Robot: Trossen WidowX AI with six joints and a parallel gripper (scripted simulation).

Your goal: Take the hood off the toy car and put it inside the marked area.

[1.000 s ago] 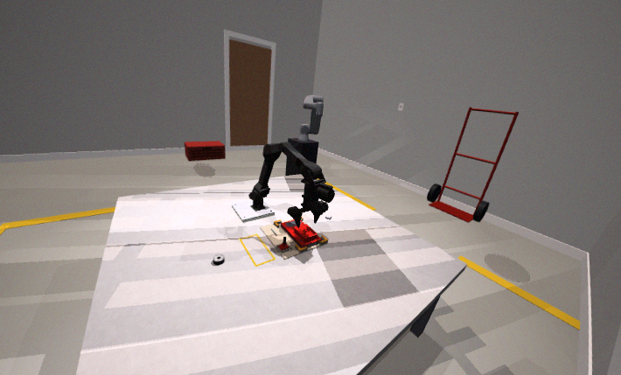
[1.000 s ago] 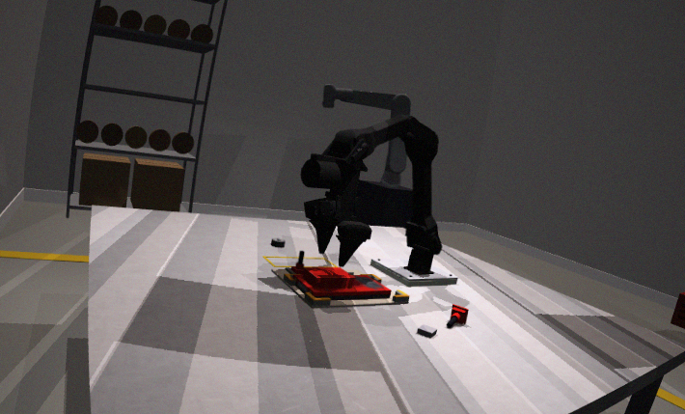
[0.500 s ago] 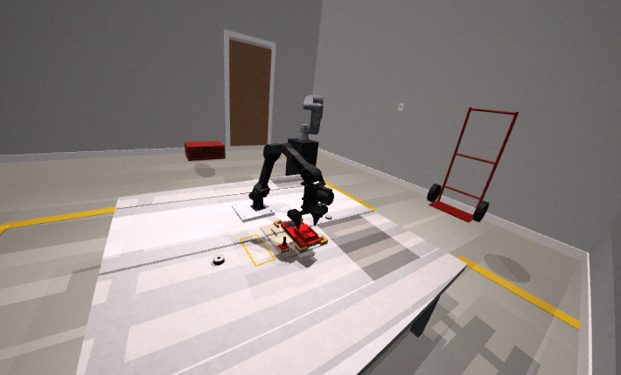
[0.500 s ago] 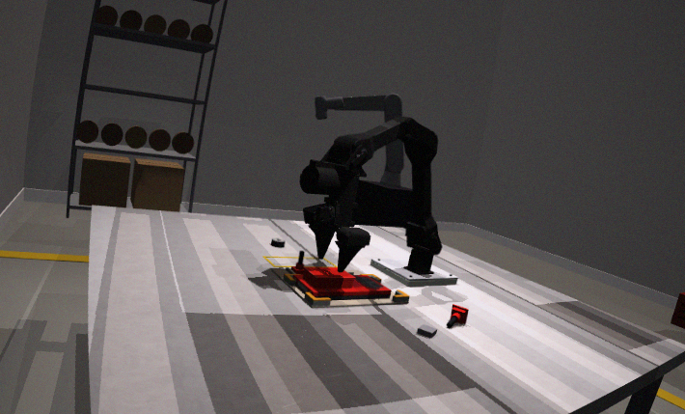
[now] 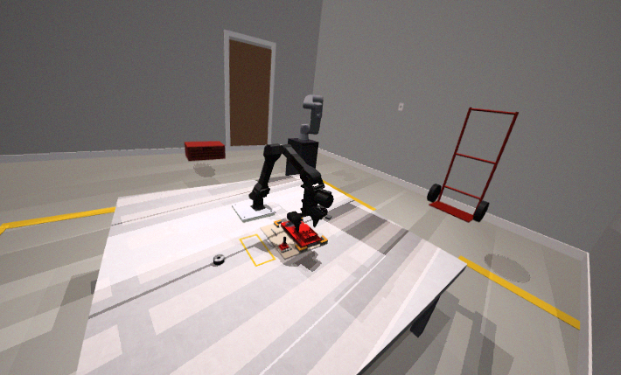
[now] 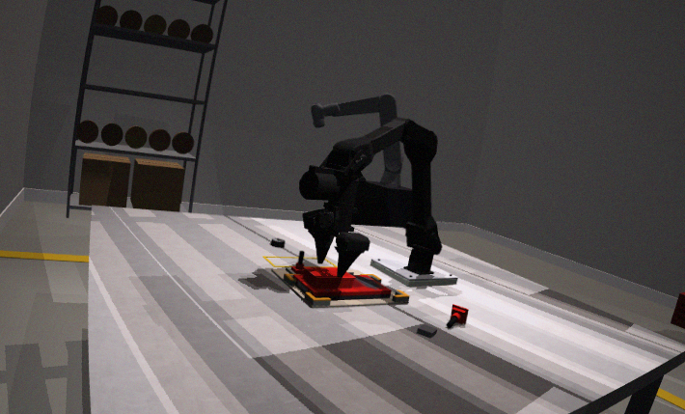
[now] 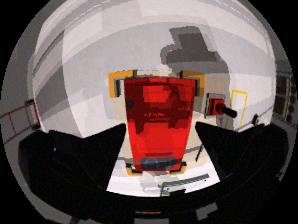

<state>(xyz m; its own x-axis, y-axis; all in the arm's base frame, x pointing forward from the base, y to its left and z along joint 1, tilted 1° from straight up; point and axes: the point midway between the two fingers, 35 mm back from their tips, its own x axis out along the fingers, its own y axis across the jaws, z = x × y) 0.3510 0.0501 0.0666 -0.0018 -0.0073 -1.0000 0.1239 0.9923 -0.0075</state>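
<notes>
The black upright part is 120 mm to the right of my gripper tip and 20 mm below it. Round my gripper tip: toy wheel 80 mm behind, 370 mm to the right, 50 mm below.
</notes>
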